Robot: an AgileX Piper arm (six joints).
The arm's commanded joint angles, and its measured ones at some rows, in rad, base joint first. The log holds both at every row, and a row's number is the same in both.
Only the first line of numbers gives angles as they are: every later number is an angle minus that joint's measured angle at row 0.
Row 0, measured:
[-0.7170, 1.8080, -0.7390, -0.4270, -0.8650, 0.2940]
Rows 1 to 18, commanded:
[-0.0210, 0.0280, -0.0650, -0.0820, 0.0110, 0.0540]
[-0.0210, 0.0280, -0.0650, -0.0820, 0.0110, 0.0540]
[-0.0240, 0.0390, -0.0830, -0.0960, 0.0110, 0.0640]
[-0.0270, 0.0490, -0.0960, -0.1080, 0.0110, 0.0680]
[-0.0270, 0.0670, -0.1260, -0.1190, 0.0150, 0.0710]
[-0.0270, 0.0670, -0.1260, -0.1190, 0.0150, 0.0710]
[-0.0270, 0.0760, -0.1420, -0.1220, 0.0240, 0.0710]
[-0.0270, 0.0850, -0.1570, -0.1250, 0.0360, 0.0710]
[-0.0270, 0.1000, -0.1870, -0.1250, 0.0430, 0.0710]
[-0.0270, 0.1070, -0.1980, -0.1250, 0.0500, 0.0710]
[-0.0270, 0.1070, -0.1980, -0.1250, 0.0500, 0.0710]
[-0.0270, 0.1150, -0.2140, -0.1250, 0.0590, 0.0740]
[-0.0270, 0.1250, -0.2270, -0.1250, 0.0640, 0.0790]
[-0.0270, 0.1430, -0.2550, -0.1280, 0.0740, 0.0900]
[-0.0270, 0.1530, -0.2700, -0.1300, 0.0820, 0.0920]
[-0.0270, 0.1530, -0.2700, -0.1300, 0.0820, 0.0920]
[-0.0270, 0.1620, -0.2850, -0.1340, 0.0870, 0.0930]
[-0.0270, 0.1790, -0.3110, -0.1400, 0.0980, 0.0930]
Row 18, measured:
[-0.0350, 0.1570, -0.2630, -0.1190, 0.1020, 0.0880]
